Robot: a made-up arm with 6 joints. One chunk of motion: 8 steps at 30 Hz.
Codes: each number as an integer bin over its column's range. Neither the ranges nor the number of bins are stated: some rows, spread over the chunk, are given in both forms.
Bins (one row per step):
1: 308 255 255 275 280 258
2: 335 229 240 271 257 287
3: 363 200 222 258 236 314
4: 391 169 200 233 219 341
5: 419 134 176 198 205 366
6: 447 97 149 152 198 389
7: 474 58 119 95 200 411
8: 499 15 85 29 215 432
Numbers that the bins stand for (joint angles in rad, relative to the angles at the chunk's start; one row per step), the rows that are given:
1: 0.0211 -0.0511 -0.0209 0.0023 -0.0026 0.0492
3: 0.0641 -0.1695 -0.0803 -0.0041 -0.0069 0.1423
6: 0.1299 -0.3912 -0.2117 -0.0435 -0.0106 0.2671
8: 0.1706 -0.5677 -0.3270 -0.0892 -0.0090 0.3386
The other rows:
2: 0.0422 -0.1070 -0.0479 0.0008 -0.0049 0.0974
4: 0.0861 -0.2362 -0.1199 -0.0134 -0.0086 0.1872
5: 0.1080 -0.3115 -0.1631 -0.0264 -0.0099 0.2288
7: 0.1510 -0.4751 -0.2658 -0.0647 -0.0104 0.3037

